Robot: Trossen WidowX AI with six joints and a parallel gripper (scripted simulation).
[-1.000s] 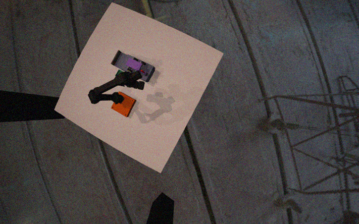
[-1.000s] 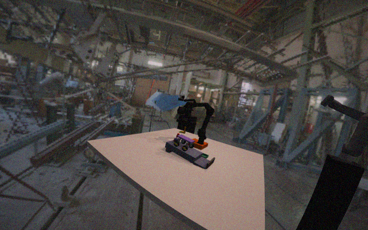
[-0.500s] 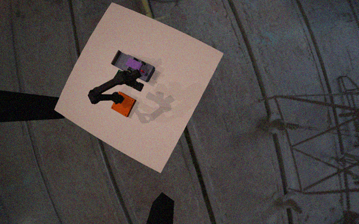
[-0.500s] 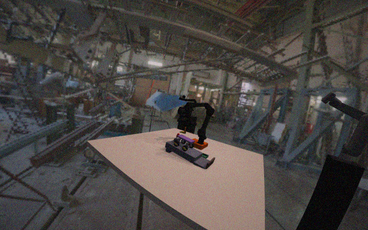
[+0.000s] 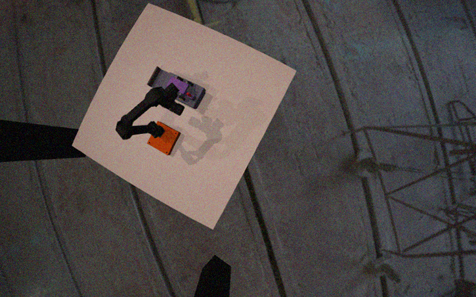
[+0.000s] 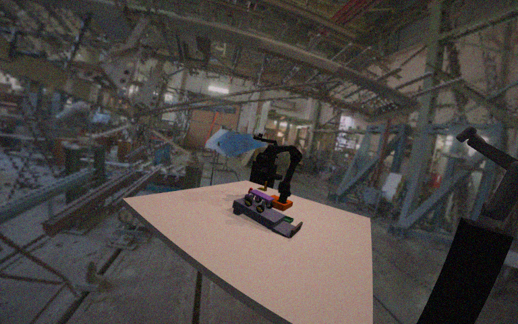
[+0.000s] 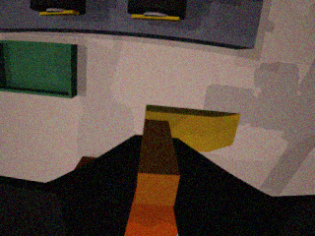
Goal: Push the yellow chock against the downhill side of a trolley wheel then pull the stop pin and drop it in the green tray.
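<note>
My gripper tip is now 120 mm short of the red-headed stop pin, 20 mm to the left of it and 40 mm above it. From my gripper tip the other things lie so: grey-purple ramp 120 mm ahead, 80 mm to the left, 130 mm below; trolley 120 mm ahead, 80 mm to the left, 60 mm below; yellow chock 10 mm ahead, 20 mm to the right, 10 mm below.
</note>
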